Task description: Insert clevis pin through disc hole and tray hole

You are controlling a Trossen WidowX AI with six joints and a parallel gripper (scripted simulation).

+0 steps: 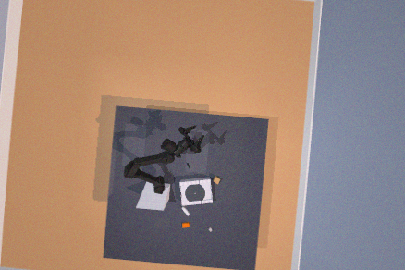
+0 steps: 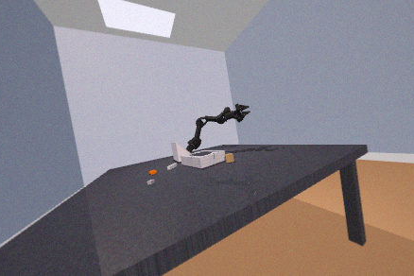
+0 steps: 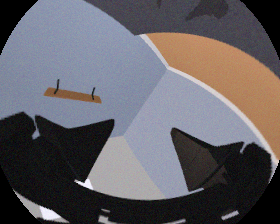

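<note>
My gripper tip is now 32 cm above the clevis pin, 30 cm to the left of it and 6 cm past it. From my gripper tip the other things lie so: grey aluminium disc 50 cm to the right, 27 cm below, 3 cm ahead; then tan block 37 cm to the right, 30 cm below, 19 cm ahead; then rimmed tray 49 cm to the right, 28 cm below, 4 cm ahead.
</note>
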